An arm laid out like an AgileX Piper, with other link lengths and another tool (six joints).
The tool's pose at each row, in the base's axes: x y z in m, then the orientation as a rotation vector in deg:
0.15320 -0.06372 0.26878 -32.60 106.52 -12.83
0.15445 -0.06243 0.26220 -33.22 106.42 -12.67
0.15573 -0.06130 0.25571 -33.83 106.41 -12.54
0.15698 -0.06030 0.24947 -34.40 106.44 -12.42
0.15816 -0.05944 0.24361 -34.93 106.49 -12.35
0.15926 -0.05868 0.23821 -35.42 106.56 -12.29
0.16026 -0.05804 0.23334 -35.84 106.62 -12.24
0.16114 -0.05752 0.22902 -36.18 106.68 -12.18
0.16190 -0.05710 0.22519 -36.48 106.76 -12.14
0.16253 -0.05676 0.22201 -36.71 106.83 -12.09
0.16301 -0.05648 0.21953 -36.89 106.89 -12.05
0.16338 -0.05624 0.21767 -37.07 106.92 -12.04
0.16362 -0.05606 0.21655 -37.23 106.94 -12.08
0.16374 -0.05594 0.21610 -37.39 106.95 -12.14
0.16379 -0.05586 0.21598 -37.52 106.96 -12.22
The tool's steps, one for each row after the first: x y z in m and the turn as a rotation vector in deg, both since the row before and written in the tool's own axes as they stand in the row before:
0.00454 0.00353 0.00367 -0.40 -0.10 -0.36
0.00452 0.00335 0.00366 -0.40 0.00 -0.36
0.00436 0.00314 0.00355 -0.38 0.04 -0.33
0.00411 0.00288 0.00335 -0.33 0.07 -0.32
0.00379 0.00263 0.00312 -0.31 0.09 -0.29
0.00342 0.00233 0.00283 -0.26 0.08 -0.25
0.00305 0.00203 0.00251 -0.23 0.07 -0.19
0.00272 0.00177 0.00221 -0.20 0.09 -0.17
0.00225 0.00147 0.00184 -0.17 0.07 -0.12
0.00175 0.00116 0.00143 -0.13 0.06 -0.09
0.00129 0.00089 0.00109 -0.11 0.04 -0.11
0.00075 0.00056 0.00068 -0.06 0.04 -0.12
0.00027 0.00026 0.00030 -0.05 0.04 -0.14
0.00004 0.00010 0.00010 -0.02 0.04 -0.12

